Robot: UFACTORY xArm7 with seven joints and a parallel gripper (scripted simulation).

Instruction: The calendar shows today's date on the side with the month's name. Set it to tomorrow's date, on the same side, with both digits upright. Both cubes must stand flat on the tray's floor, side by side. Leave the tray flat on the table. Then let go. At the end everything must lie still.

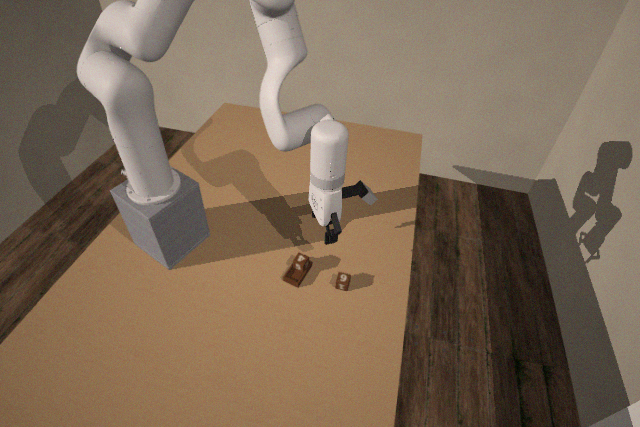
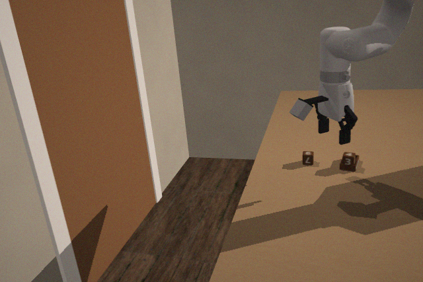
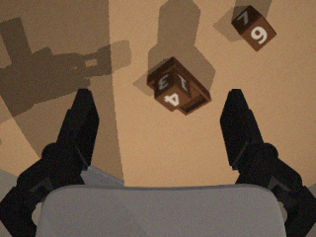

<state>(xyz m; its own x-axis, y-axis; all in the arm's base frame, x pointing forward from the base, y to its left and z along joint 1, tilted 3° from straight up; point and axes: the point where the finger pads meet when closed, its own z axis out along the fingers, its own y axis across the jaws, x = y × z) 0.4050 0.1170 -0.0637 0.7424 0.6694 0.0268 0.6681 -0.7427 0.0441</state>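
My hand is 11 cm above the digit cube, 8 cm short of it and 6 cm to the left of it. Round my hand: brown calendar tray (11 cm below, 7 cm to the right, 4 cm behind).
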